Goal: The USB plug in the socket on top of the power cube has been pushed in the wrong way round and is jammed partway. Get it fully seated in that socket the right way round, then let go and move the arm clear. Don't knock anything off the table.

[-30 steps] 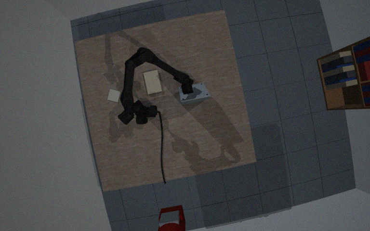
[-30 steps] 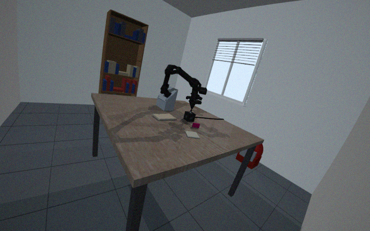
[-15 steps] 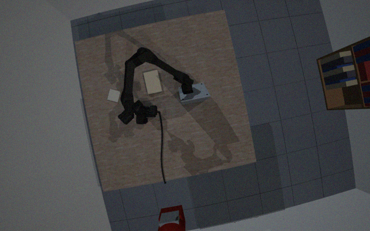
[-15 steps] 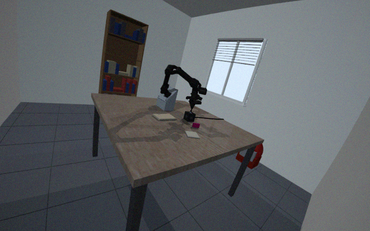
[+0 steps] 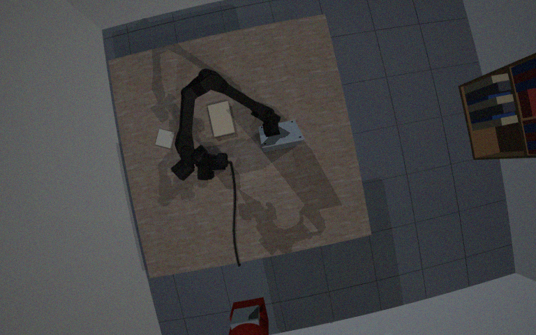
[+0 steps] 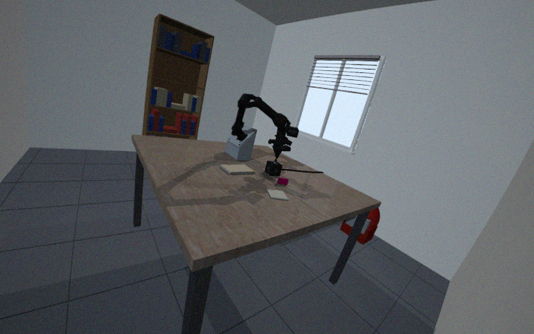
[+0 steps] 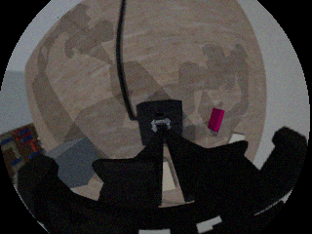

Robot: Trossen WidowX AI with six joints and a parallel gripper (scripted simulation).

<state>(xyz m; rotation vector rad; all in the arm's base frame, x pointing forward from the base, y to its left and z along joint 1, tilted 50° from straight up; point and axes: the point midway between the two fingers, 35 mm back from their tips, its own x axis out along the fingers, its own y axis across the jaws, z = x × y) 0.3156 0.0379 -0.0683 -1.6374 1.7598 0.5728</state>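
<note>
Right now the pale USB plug is 20 mm below my gripper tip. The rest, counted from my gripper tip: magenta block: 150 mm ahead, 100 mm below, 50 mm to the right; pale book: 240 mm to the right, 110 mm below, 70 mm behind.
</note>
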